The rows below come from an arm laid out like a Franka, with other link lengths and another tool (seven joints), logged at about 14 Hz.
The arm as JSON. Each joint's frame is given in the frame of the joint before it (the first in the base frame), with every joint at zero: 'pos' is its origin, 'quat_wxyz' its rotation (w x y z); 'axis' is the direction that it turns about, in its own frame. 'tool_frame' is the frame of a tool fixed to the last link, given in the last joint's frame.
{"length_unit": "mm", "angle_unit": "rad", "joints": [
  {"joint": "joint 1", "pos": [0.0, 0.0, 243.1], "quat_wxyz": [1.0, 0.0, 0.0, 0.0], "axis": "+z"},
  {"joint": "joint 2", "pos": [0.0, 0.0, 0.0], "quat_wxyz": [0.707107, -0.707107, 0.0, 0.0], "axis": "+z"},
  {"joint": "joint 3", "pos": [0.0, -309.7, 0.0], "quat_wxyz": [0.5, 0.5, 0.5, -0.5], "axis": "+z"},
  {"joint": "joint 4", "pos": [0.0, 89.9, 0.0], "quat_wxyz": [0.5, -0.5, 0.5, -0.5], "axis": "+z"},
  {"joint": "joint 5", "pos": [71.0, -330.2, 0.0], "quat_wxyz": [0.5, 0.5, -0.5, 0.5], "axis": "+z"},
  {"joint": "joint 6", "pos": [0.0, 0.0, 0.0], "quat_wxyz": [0.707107, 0.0, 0.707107, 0.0], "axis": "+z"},
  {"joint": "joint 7", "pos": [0.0, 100.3, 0.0], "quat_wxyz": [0.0, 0.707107, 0.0, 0.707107], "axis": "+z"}
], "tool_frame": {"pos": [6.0, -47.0, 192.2], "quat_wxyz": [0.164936, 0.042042, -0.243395, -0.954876]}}
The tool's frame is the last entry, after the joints.
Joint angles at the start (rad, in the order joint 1, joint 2, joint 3, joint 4, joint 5, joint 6, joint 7):
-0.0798 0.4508 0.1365 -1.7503 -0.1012 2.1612 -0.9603
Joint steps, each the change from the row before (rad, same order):
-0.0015 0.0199 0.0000 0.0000 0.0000 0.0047 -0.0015
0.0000 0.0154 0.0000 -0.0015 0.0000 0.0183 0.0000
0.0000 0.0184 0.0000 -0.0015 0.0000 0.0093 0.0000
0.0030 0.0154 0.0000 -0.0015 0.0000 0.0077 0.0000
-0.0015 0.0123 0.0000 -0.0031 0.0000 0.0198 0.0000
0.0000 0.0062 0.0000 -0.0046 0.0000 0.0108 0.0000
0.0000 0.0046 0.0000 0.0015 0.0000 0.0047 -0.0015
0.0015 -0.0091 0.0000 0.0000 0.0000 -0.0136 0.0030
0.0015 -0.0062 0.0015 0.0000 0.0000 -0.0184 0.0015
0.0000 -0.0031 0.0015 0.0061 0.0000 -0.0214 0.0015
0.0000 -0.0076 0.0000 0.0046 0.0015 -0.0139 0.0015
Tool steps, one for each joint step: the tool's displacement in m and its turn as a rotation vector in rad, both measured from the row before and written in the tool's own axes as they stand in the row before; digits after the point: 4 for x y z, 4 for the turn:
0.0002 0.0052 0.0110 0.0100 0.0099 -0.0061
-0.0006 0.0055 0.0063 -0.0030 0.0009 -0.0011
0.0007 0.0055 0.0098 0.0064 0.0074 -0.0047
0.0023 0.0056 0.0078 0.0057 0.0048 -0.0066
-0.0013 0.0041 0.0053 -0.0052 -0.0001 0.0012
0.0004 0.0023 0.0039 -0.0009 0.0007 -0.0009
-0.0004 0.0015 0.0011 -0.0018 -0.0010 -0.0011
0.0014 -0.0028 -0.0031 0.0048 0.0019 0.0009
0.0030 -0.0020 -0.0008 0.0102 0.0052 -0.0042
0.0014 -0.0020 -0.0011 0.0101 0.0063 -0.0026
0.0000 -0.0030 -0.0042 0.0018 0.0020 0.0022

